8 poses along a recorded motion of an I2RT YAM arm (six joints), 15 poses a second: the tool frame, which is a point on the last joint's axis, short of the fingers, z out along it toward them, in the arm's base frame.
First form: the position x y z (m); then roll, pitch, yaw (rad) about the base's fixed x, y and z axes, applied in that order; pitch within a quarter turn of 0, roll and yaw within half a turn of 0.
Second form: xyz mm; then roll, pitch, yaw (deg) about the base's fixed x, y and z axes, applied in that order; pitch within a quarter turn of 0, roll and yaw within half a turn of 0. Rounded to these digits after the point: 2 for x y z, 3 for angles.
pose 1, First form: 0.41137 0.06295 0.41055 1.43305 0.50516 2.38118
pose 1, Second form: 411.37 62.95 410.55 82.108 28.944 136.432
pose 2, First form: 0.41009 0.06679 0.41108 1.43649 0.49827 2.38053
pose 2, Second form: 410.09 66.79 411.08 82.305 28.549 136.394
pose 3, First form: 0.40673 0.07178 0.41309 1.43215 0.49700 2.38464
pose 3, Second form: 406.73 71.78 413.09 82.056 28.476 136.630
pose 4, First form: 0.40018 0.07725 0.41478 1.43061 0.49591 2.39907
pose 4, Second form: 400.18 77.25 414.78 81.968 28.414 137.457
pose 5, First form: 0.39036 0.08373 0.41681 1.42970 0.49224 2.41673
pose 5, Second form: 390.36 83.73 416.81 81.916 28.203 138.468
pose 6, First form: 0.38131 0.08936 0.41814 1.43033 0.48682 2.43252
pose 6, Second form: 381.31 89.36 418.14 81.952 27.893 139.373
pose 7, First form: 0.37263 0.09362 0.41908 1.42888 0.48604 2.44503
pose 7, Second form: 372.63 93.62 419.08 81.869 27.848 140.090
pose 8, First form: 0.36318 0.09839 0.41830 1.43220 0.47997 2.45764
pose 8, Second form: 363.18 98.39 418.30 82.059 27.500 140.812
